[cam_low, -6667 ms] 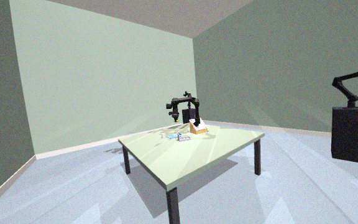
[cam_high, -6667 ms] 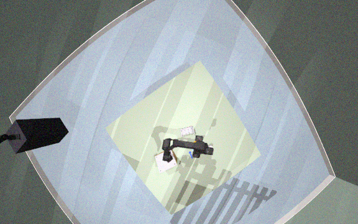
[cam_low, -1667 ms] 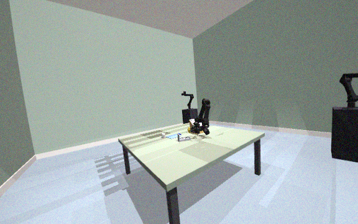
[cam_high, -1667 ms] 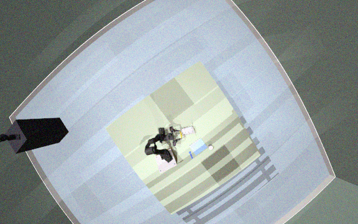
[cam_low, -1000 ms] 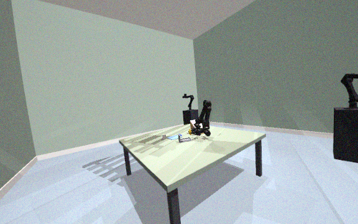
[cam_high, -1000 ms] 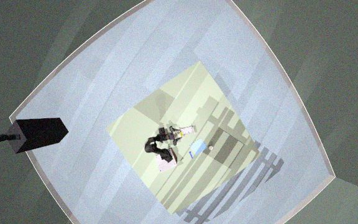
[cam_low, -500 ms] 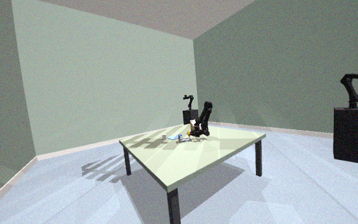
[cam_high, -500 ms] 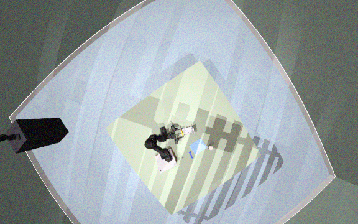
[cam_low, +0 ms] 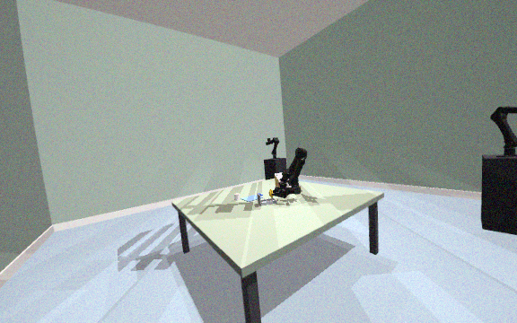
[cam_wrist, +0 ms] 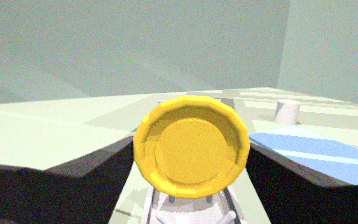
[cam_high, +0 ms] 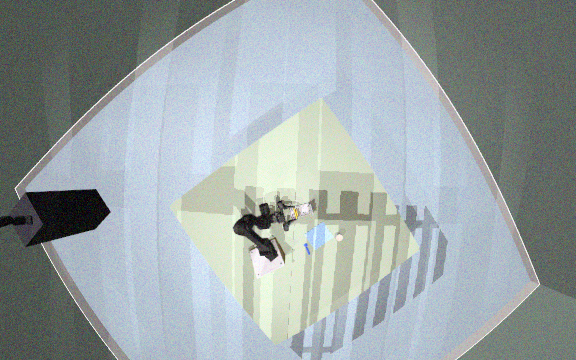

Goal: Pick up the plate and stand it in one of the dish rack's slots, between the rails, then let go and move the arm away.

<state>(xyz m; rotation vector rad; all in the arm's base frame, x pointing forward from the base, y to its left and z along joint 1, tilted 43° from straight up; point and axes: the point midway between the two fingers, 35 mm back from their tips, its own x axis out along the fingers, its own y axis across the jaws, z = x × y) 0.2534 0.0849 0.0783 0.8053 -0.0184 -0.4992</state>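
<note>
Right now the dish rack is 5 cm below my gripper tip, 2 cm to the right of it and 2 cm ahead of it. The rest, counted from my gripper tip: blue mat: 23 cm to the right, 7 cm below, 1 cm ahead; white cylinder: 31 cm to the right, 10 cm ahead, 5 cm below; yellow plate: 1 cm behind.
</note>
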